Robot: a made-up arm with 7 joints. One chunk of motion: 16 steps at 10 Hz.
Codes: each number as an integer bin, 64 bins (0 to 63) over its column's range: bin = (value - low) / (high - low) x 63, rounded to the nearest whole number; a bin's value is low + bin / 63 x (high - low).
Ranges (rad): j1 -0.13..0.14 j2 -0.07..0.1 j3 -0.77..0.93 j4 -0.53..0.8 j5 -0.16..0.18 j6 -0.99..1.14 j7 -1..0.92
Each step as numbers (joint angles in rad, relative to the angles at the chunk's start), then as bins.
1 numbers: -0.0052 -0.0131 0.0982 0.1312 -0.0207 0.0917 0.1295
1 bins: 29 21 32 31 26 32 37
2 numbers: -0.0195 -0.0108 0.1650 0.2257 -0.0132 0.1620 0.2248
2 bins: 26 22 35 36 27 34 40
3 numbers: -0.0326 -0.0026 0.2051 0.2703 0.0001 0.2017 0.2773
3 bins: 23 25 36 38 30 35 42
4 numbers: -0.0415 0.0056 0.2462 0.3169 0.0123 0.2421 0.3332
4 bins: 21 28 38 40 32 36 44
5 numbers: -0.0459 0.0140 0.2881 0.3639 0.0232 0.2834 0.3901
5 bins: 20 31 39 42 34 38 46
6 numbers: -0.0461 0.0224 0.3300 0.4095 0.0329 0.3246 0.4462
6 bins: 20 34 41 45 36 39 47
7 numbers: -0.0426 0.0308 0.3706 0.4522 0.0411 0.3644 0.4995
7 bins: 20 37 42 47 37 40 49
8 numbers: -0.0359 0.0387 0.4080 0.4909 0.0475 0.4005 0.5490
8 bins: 22 40 44 48 38 41 51
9 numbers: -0.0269 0.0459 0.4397 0.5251 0.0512 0.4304 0.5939
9 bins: 24 43 45 50 39 42 52
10 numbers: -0.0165 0.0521 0.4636 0.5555 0.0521 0.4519 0.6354
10 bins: 26 45 46 51 39 43 54
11 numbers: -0.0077 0.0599 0.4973 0.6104 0.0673 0.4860 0.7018
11 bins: 29 48 47 54 42 44 56
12 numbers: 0.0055 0.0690 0.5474 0.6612 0.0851 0.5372 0.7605
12 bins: 32 52 49 56 45 45 58
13 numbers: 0.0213 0.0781 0.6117 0.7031 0.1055 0.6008 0.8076
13 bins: 35 55 51 58 49 47 59
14 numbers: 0.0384 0.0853 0.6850 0.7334 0.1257 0.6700 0.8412
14 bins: 39 58 54 60 53 49 60
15 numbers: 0.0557 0.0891 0.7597 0.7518 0.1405 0.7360 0.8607
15 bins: 43 59 57 61 56 51 61
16 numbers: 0.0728 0.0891 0.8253 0.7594 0.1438 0.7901 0.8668
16 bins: 47 59 59 61 56 53 61
